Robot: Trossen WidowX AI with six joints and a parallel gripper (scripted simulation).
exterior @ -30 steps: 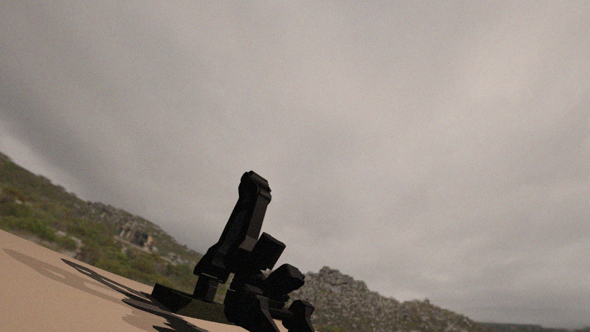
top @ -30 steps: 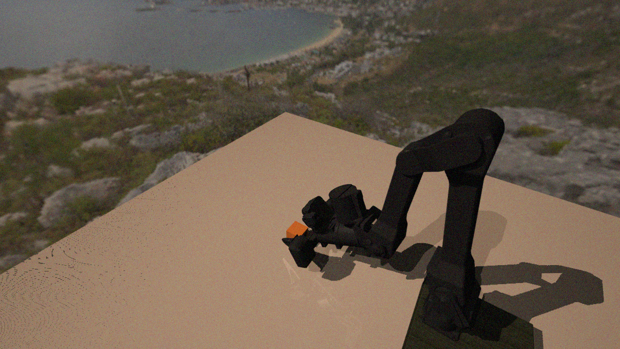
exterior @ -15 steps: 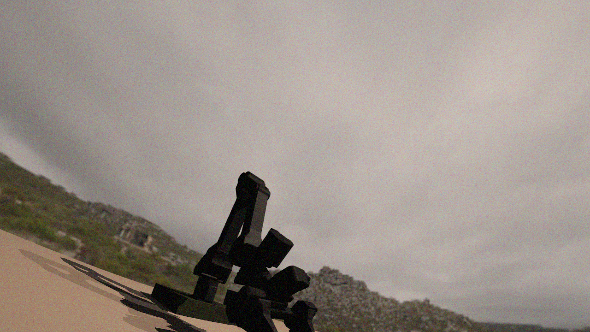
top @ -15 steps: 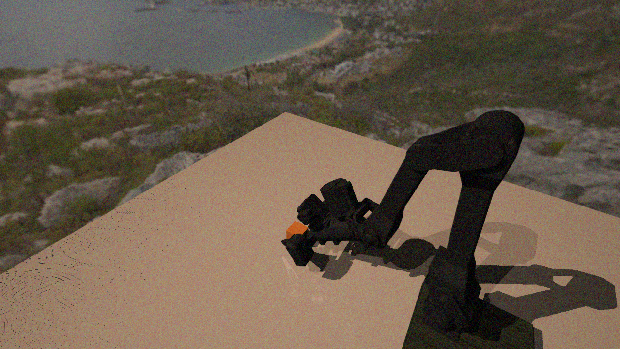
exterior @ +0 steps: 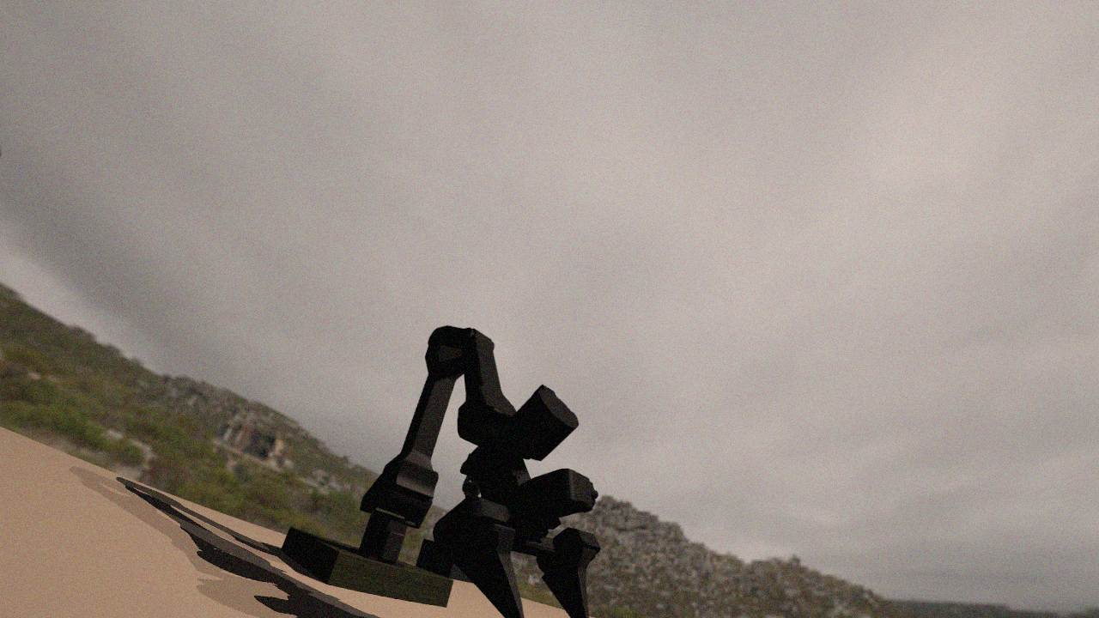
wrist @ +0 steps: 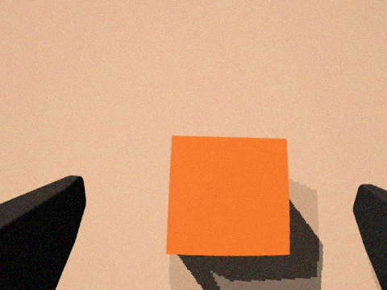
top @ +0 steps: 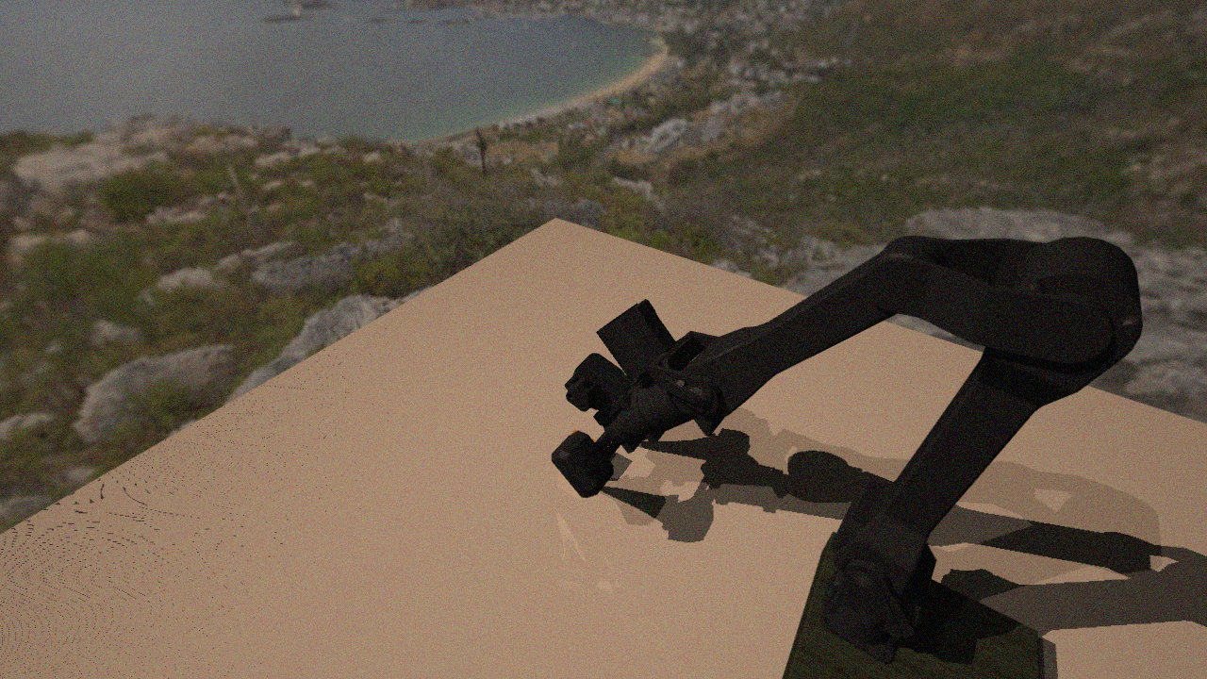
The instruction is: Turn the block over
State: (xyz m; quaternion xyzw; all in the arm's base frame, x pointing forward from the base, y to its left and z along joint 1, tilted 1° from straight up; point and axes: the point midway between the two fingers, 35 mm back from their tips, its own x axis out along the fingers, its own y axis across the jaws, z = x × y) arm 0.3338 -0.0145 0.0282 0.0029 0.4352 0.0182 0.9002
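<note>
The orange block lies 30 mm below my gripper tip and 10 mm behind it.
</note>
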